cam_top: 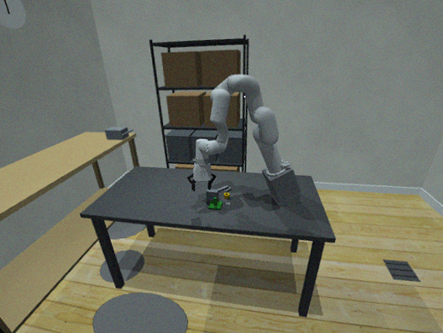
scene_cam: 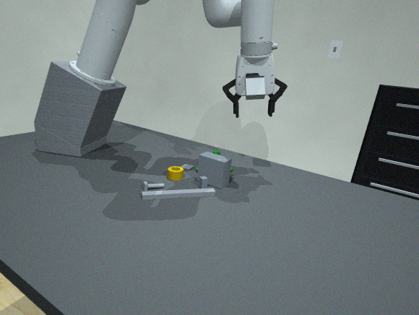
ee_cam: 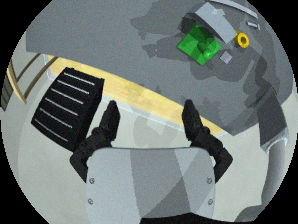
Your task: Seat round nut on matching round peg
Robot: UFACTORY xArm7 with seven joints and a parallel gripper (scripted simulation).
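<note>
My hand is 15 cm to the left of the grey block and 14 cm above it. The rest, counted from my hand: flat grey tile 11 cm behind, 14 cm to the right, 17 cm below; square peg 19 cm to the right, 16 cm below; grey base strip 27 cm to the right, 17 cm below.
</note>
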